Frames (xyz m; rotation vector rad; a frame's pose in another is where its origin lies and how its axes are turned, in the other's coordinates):
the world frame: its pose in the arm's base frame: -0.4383 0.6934 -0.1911 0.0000 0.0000 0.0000
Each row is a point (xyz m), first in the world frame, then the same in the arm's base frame.
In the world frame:
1: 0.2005 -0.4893 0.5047
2: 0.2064 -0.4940 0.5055
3: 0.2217 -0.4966 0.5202
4: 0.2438 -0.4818 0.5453
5: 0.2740 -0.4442 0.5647
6: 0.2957 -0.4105 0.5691
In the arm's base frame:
1: -0.2378 0.2041 0.3136
2: -0.2319 0.1994 0.3144
3: -0.2166 0.1968 0.3291
4: -0.1945 0.2116 0.3542
5: -0.1643 0.2492 0.3736
6: -0.1426 0.2829 0.3780

